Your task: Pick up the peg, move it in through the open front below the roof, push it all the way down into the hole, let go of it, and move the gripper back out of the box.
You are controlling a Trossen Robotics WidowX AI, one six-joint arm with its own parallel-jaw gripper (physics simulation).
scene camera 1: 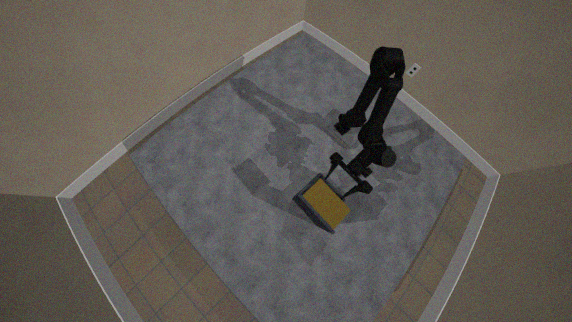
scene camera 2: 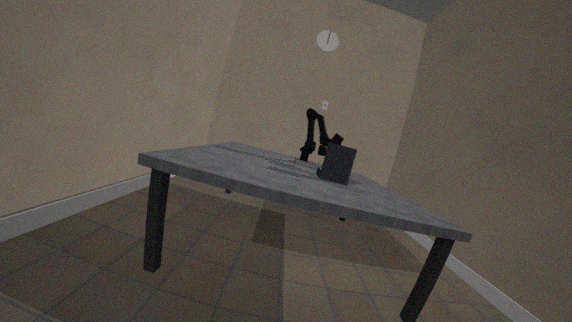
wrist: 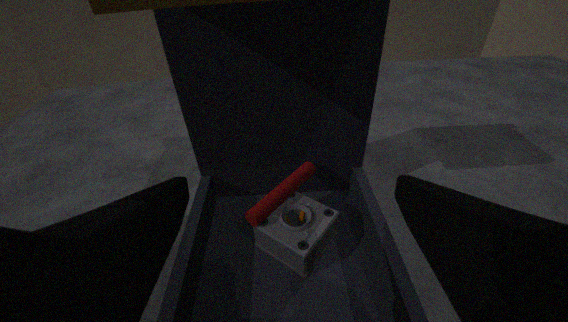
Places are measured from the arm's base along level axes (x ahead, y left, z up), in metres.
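Pixels of known places: gripper, fingertip midpoint: (scene camera 1: 333,188) (wrist: 293,186); arm's base, origin of the base link: (scene camera 1: 342,127) (scene camera 2: 303,160).
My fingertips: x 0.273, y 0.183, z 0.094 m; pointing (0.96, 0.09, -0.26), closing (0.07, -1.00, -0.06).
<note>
Ahead of a thing's pixels: the offset from my fingertips to its top centre. "pt": to the spot under its first point. Level surfaces: height alone.
The red peg {dx +0.082, dy +0.012, dz -0.075 m} (wrist: 280,194) lies slanted inside the box, out of the hole, over the left and rear edges of the grey block. Exactly what its far end touches is unclear. The block {dx +0.059, dy +0.000, dz -0.086 m} (wrist: 285,250) has a round hole {pt dx +0.068, dy +0.000, dz -0.100 m} (wrist: 296,217) on top with a small orange mark inside; no peg is in it. The box {dx +0.042, dy +0.009, dz +0.075 m} (scene camera 2: 340,164) (wrist: 280,100) has dark walls and a yellow roof {pt dx +0.082, dy +0.012, dz +0.075 m} (scene camera 1: 325,204) (wrist: 175,5). My gripper (scene camera 1: 336,188) (wrist: 293,186) is wide open and empty at the open front, its fingers apart to either side. The peg is hidden in both scene views.
Low side rims {pt dx +0.057, dy +0.080, dz -0.092 m} (wrist: 200,220) run along both sides of the box floor. The box stands on a grey table {dz -0.127 m} (scene camera 1: 200,165) (scene camera 2: 225,170). The arm's base (scene camera 1: 350,120) is behind the gripper, on the side away from the box. Dark shadows lie across the table.
</note>
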